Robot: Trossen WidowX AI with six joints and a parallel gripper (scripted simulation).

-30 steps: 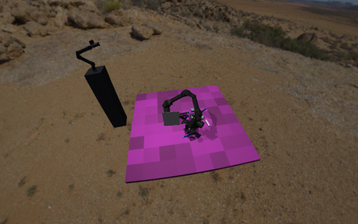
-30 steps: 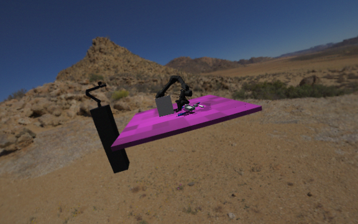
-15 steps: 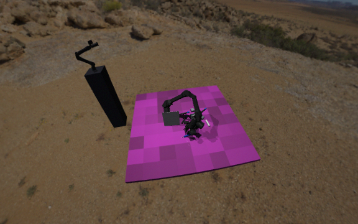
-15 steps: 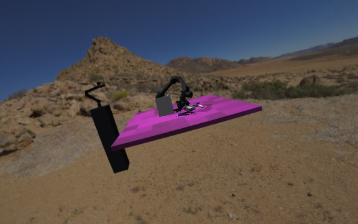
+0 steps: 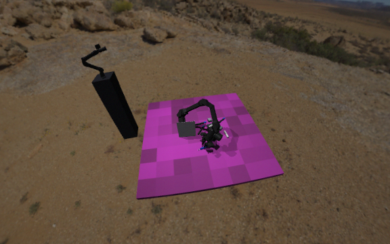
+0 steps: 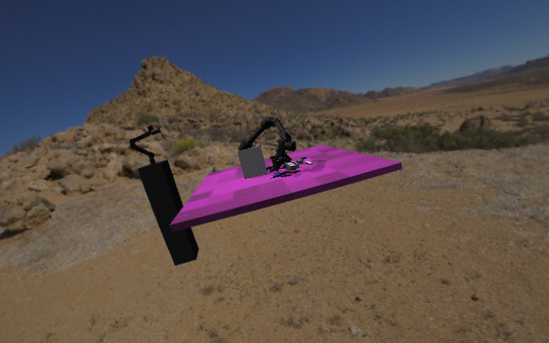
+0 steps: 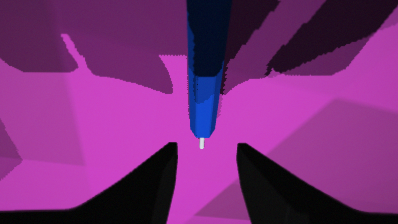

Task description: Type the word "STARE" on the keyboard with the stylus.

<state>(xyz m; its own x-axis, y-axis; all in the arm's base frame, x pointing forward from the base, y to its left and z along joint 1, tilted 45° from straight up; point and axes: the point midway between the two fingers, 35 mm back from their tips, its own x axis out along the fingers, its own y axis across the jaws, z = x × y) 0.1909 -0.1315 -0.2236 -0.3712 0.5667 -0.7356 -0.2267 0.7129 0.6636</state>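
The blue hexagonal stylus lies 2 cm behind my gripper tip and 3 cm below it. Round my gripper tip: white cylinder (29 cm ahead, 11 cm to the left, 3 cm below); grey block (25 cm ahead, 21 cm to the left, 3 cm below).
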